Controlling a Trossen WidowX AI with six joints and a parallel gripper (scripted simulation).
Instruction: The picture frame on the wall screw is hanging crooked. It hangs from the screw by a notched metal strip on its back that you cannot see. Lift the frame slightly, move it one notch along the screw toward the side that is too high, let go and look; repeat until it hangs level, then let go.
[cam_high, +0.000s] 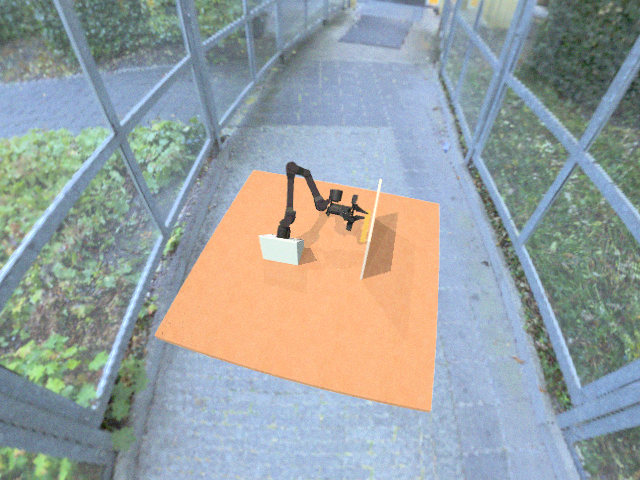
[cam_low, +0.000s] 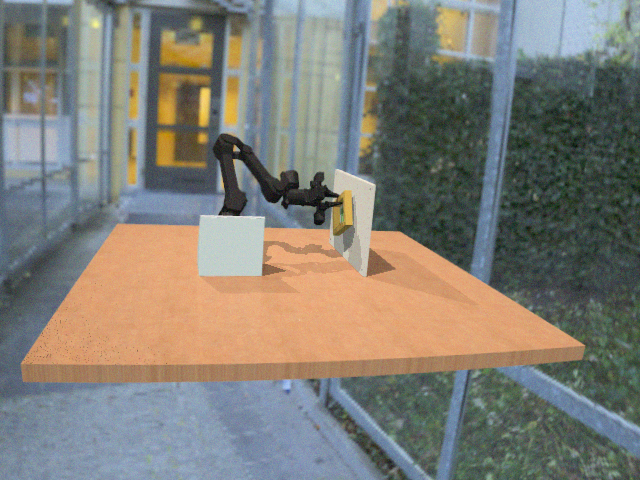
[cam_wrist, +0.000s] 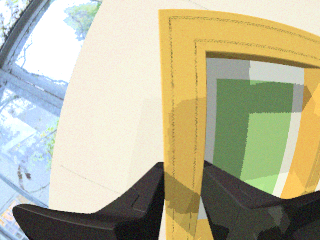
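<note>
The picture frame lies 5 cm below my gripper tip and 3 cm to the right of it.
</note>
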